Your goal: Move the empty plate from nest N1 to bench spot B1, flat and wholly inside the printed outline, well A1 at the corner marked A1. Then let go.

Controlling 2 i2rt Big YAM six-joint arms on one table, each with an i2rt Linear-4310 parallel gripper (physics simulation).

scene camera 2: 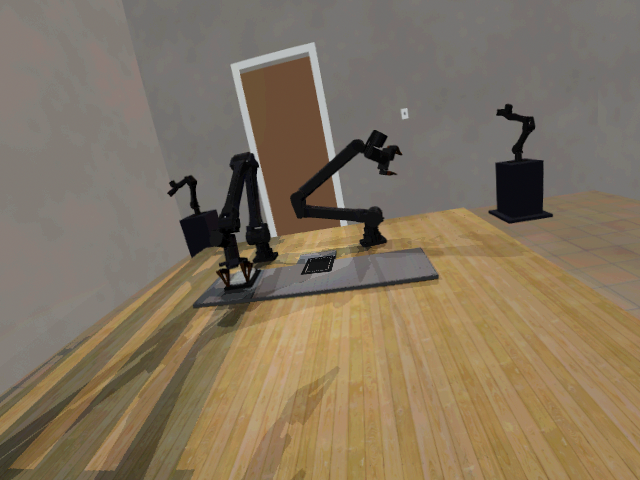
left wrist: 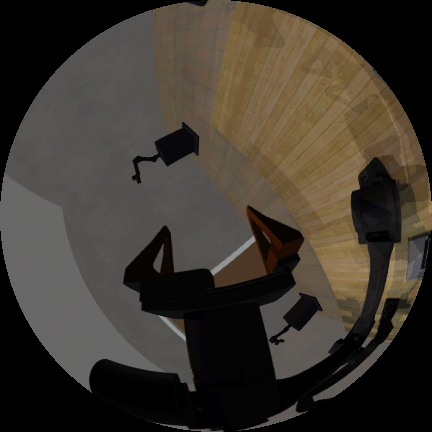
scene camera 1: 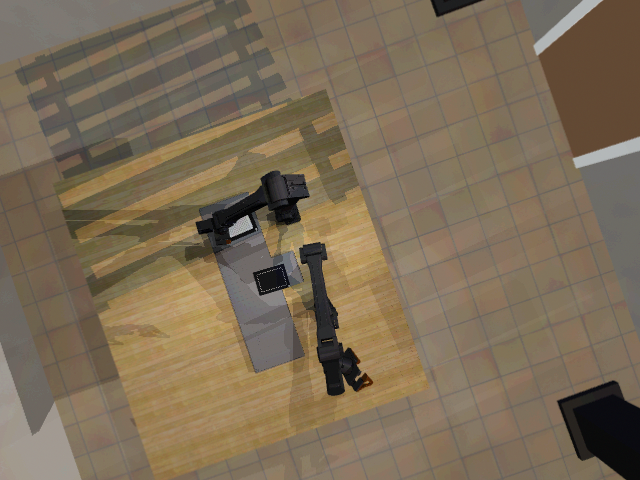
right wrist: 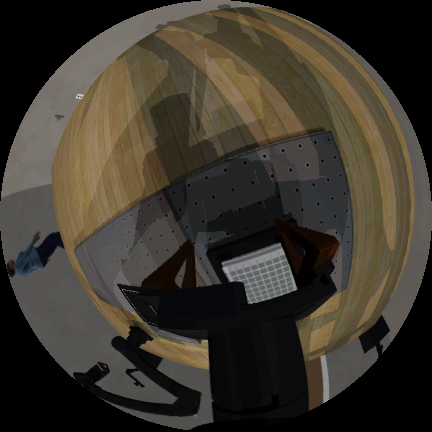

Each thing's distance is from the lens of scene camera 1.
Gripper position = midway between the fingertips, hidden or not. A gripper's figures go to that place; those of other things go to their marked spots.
my left gripper (scene camera 1: pixel 365 372): 1.04 m
mat (scene camera 1: pixel 275 278): 1.26 m
